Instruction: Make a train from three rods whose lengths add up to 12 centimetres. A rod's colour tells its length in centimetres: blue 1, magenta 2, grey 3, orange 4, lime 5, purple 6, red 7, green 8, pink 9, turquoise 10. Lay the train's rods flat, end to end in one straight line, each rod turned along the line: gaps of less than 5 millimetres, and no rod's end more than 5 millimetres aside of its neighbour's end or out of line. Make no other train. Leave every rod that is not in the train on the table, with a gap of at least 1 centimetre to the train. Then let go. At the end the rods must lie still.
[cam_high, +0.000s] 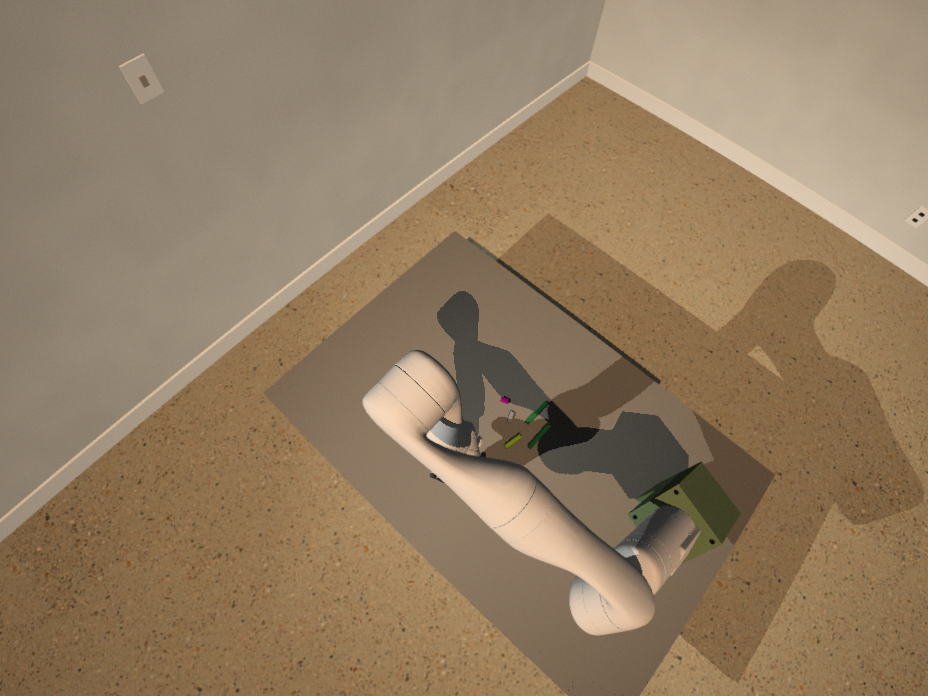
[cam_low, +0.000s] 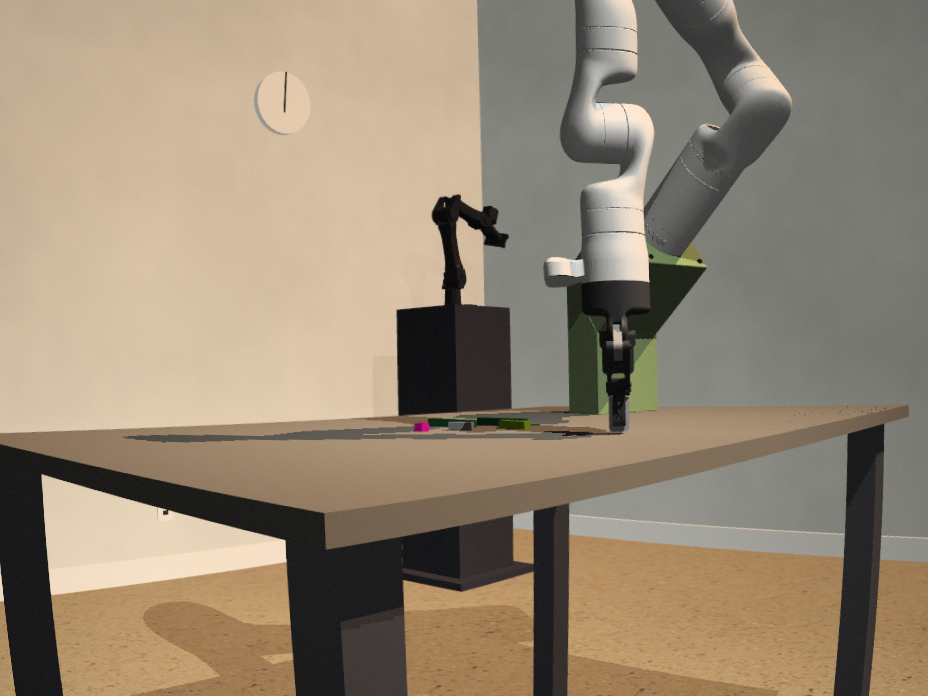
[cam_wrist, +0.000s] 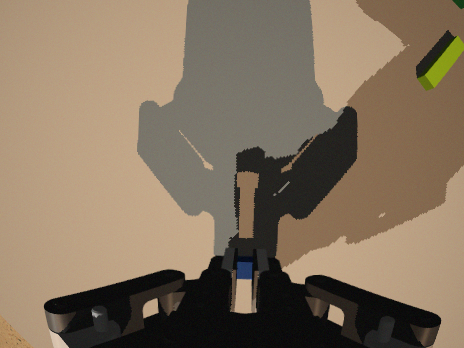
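The lime rod is 4 cm behind my hand, 18 cm to the right of it and 2 cm below it. Round my hand: blue rod 1 cm below; magenta rod 5 cm ahead, 25 cm to the right, 2 cm below; grey rod 1 cm ahead, 22 cm to the right, 2 cm below.
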